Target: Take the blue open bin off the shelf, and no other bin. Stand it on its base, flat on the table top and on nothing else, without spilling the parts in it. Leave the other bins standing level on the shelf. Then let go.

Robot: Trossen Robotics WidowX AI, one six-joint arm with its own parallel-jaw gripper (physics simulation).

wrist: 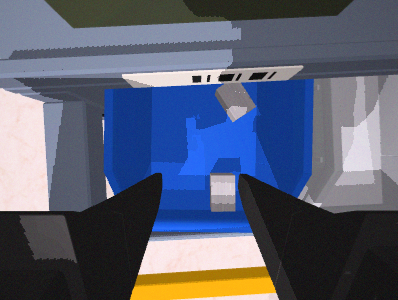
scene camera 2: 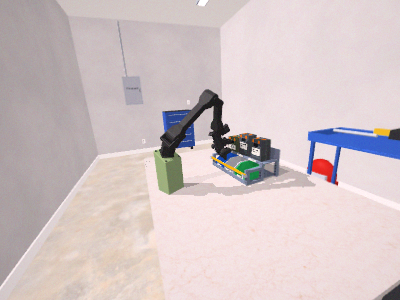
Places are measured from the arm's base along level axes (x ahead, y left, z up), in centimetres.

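Where they show: gripper, fingertip midpoint: (wrist: 200, 180) (scene camera 2: 224, 158); arm's base at its link origin: (scene camera 2: 166, 153).
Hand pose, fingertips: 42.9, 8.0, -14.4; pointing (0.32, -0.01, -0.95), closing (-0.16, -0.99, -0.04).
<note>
Each offset is from my fingertips to the centre of the thing, as dx, dy, dz. "spot": to the spot under its first point.
The blue open bin {+2.6, -0.7, -1.2} (scene camera 2: 231, 156) (wrist: 131, 140) stands on the lower level of the grey-blue shelf {spot: +2.3, +5.8, +3.0} (wrist: 72, 160), at its left end in the wrist view. Two grey parts lie in it: a block {-1.9, -1.6, -3.9} (wrist: 222, 194) near its front edge and a tilted block {+5.7, -3.8, -3.9} (wrist: 235, 102) further back. My gripper (scene camera 2: 224, 152) (wrist: 200, 180) points down over the front part of the blue bin. It is open and empty. In the wrist view its fingertips appear on either side of the front block, over the bin's interior. Their exact height above the bin floor is hard to tell.
A grey bin {+1.2, -11.9, -1.2} (scene camera 2: 237, 163) (wrist: 360, 155) stands right beside the blue one, with a green bin (scene camera 2: 249, 169) beyond it. A yellow bar {-7.2, -11.1, +0.5} (scene camera 2: 229, 166) (wrist: 200, 286) runs along the shelf's front. Dark boxes {spot: +4.4, -28.2, +11.9} (scene camera 2: 261, 149) stand on the upper level, behind and above the bins.
</note>
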